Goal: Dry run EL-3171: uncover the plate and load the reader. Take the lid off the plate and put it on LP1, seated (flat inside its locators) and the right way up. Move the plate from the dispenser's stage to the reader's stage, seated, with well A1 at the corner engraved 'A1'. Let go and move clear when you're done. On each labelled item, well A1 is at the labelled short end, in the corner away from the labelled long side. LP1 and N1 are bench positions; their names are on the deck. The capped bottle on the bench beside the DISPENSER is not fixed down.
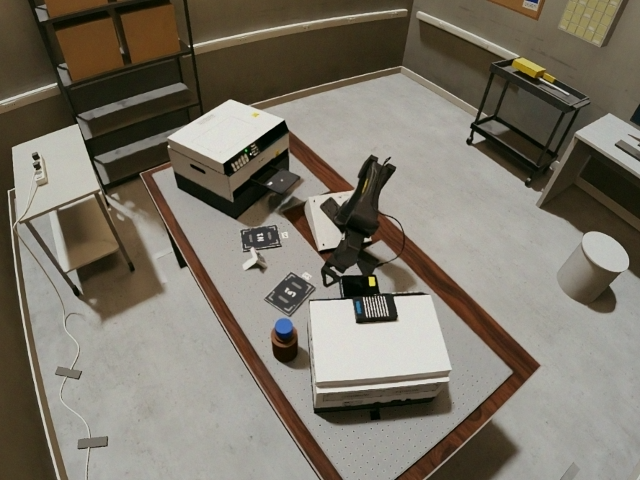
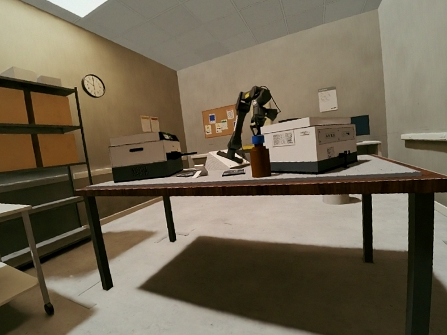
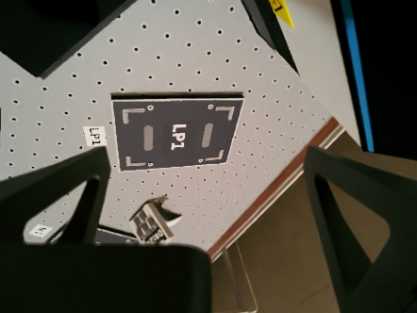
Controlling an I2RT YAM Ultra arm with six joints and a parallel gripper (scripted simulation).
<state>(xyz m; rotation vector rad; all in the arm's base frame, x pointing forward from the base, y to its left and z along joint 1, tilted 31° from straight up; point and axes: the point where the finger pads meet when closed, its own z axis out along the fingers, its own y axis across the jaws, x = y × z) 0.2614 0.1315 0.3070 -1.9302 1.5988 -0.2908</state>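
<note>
My hand is 110 mm past the well plate, 110 mm above it and 40 mm to the right of it. From my hand the other things lie so: label: 200 mm below, 160 mm to the right, 40 mm behind.
</note>
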